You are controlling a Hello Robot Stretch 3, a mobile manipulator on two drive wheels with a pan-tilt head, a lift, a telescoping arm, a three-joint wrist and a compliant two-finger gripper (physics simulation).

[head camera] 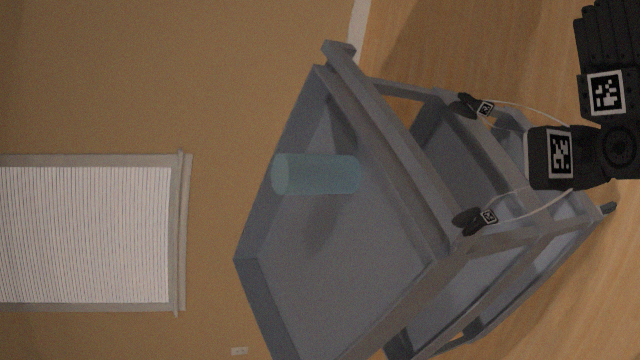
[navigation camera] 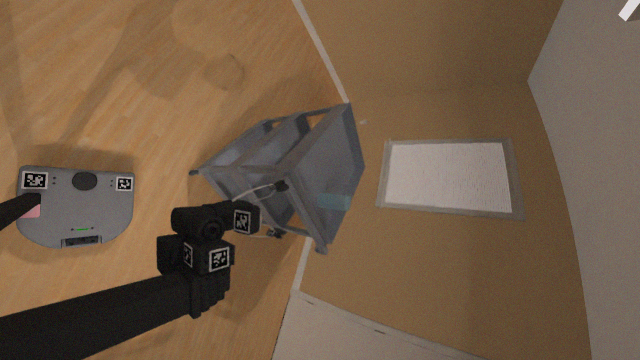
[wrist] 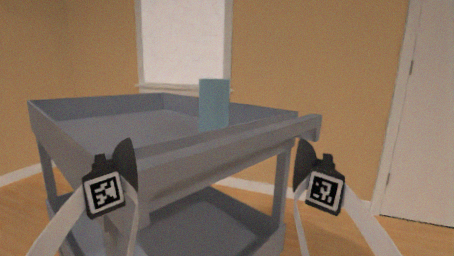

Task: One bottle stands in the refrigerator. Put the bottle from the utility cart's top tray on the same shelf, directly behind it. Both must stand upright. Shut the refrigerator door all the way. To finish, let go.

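Places are measured from the robot's base along level axes (x ahead, y left, z up), in millimetres.
Where they show: gripper, fingertip midpoint: [head camera: 455, 164] [navigation camera: 285, 208] [wrist: 216, 157]; robot's base at its link origin: [navigation camera: 85, 180].
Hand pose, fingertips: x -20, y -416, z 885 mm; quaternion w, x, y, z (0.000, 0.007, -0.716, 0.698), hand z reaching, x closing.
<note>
Things, the pixels of their top centre, and the offset from my fingertips. "spot": a spot on its surface instead.
- translucent teal bottle at its top centre: [head camera: 279, 173] [wrist: 214, 79] [navigation camera: 348, 203] dx +5, dy -356, dz +52 mm
- side with the handle bar, surface spot: [wrist: 230, 153] spot: dx -19, dy -105, dz -35 mm
A translucent teal bottle [head camera: 317, 174] [navigation camera: 334, 201] [wrist: 214, 105] stands upright in the top tray [head camera: 320, 285] [navigation camera: 325, 155] [wrist: 145, 125] of the grey utility cart, near the side with the handle bar [head camera: 397, 150] [wrist: 230, 153]. My gripper [head camera: 466, 163] [navigation camera: 278, 209] [wrist: 216, 157] is open and empty, with its fingers wide apart. It is in front of the cart's handle side and lower than the bottle. In the wrist view the bottle shows between the fingers, farther off beyond the handle bar. The refrigerator and the bottle in it do not show in these views.
The cart's lower shelves lie below the top tray. Behind the cart is a tan wall with a blind-covered window [head camera: 85, 235] [navigation camera: 450, 175] [wrist: 182, 42]. A white door [wrist: 425, 110] is at the right in the wrist view. My base [navigation camera: 75, 210] stands on the wooden floor.
</note>
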